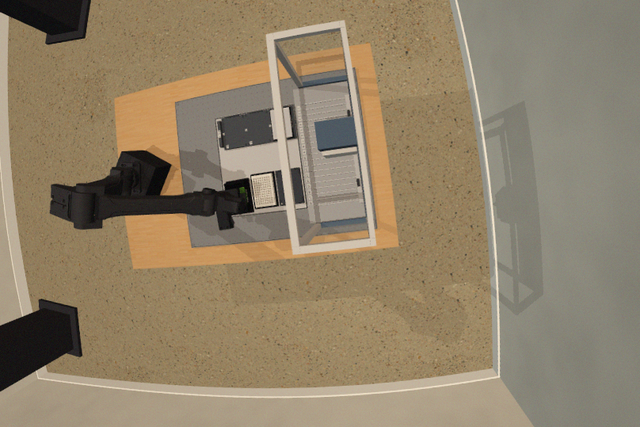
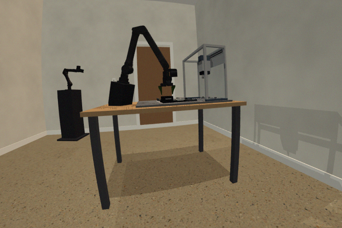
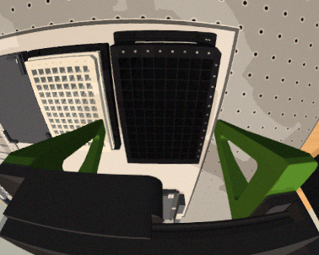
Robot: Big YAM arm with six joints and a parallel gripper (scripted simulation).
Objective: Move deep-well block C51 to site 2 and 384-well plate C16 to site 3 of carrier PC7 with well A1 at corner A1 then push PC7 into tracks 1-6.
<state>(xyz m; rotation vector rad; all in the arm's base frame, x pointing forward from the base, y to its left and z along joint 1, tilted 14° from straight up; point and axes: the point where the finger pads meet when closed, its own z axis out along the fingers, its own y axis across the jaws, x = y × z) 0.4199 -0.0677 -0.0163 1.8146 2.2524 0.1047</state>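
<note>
The black nest is 70 mm below my hand. Round my hand: dark carrier PC7 (280 mm to the left, 60 mm below, 60 mm ahead); then nest S3 (200 mm ahead, 70 mm below, 50 mm to the left); then white 96-well plate C15 (100 mm ahead, 60 mm below, 30 mm to the left).
</note>
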